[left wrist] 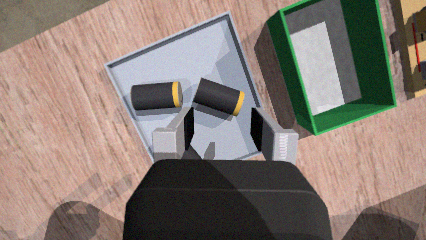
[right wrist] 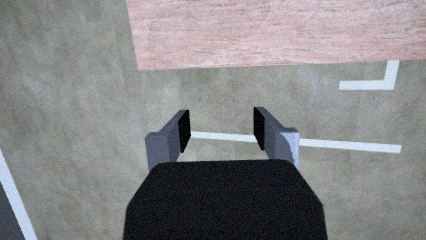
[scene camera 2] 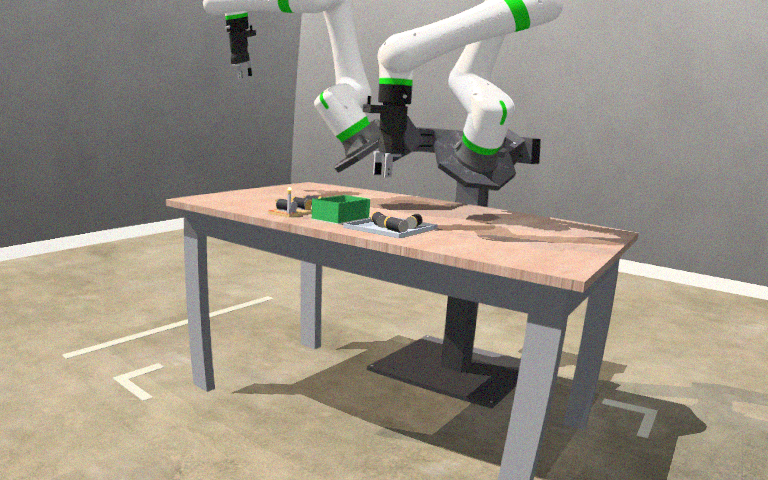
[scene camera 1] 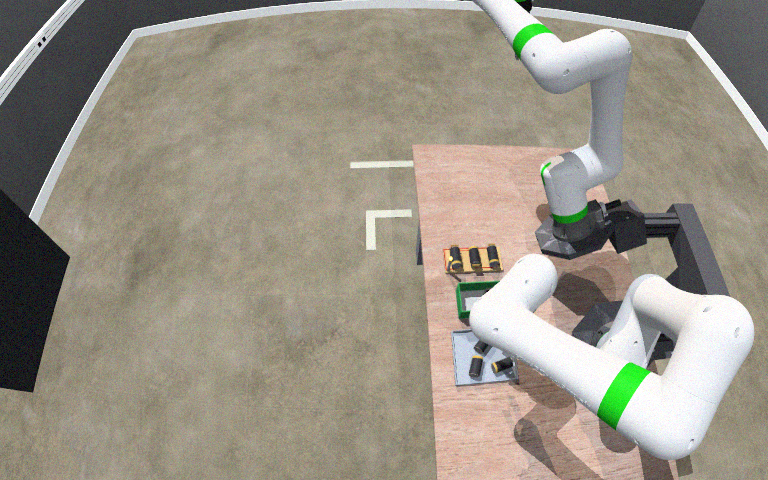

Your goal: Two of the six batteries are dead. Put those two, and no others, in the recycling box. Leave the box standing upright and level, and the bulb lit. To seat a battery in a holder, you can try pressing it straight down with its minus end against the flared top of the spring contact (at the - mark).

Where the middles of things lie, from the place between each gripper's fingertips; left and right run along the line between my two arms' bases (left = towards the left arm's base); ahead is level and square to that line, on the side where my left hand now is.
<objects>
I see my left gripper (scene camera 2: 382, 175) 40 mm to the right of the grey tray (scene camera 1: 463, 341) and 160 mm above it. The rest, counted from my left hand: green recycling box (scene camera 2: 336, 213) 20 mm behind, 140 mm to the right, 140 mm below.
Right now my right hand is 280 mm short of the green recycling box, 680 mm to the right of it and 470 mm above it. Also, from my right hand: grey tray 300 mm ahead, 860 mm to the left, 480 mm below.
</objects>
